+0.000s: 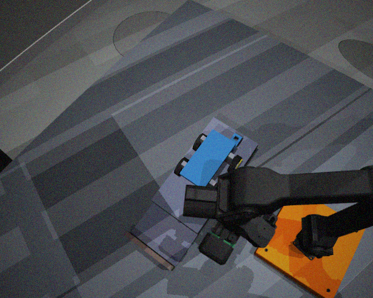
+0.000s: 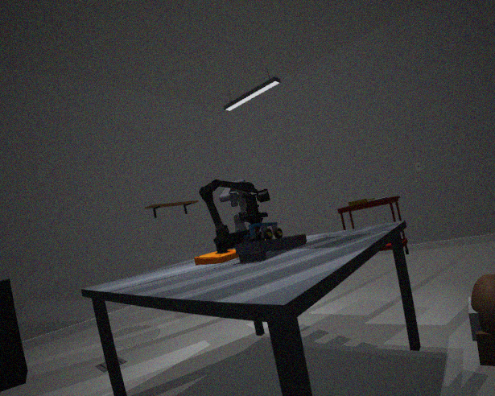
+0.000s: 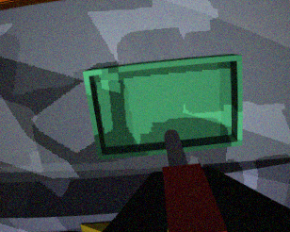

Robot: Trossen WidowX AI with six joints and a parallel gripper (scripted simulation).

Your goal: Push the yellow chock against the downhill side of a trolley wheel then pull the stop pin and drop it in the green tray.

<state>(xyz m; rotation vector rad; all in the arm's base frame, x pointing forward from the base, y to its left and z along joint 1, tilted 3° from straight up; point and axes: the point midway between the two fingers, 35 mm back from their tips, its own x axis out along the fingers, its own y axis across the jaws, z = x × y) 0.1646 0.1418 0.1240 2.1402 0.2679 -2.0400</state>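
Now: gripper tip 80 mm short of the yellow chock, 30 mm above it and 10 mm to the left of it. Also, from my gripper tip: lilac ramp 150 mm ahead, 80 mm to the right, 70 mm below; blue trolley 150 mm ahead, 80 mm to the right; red-headed stop pin right at my gripper tip.
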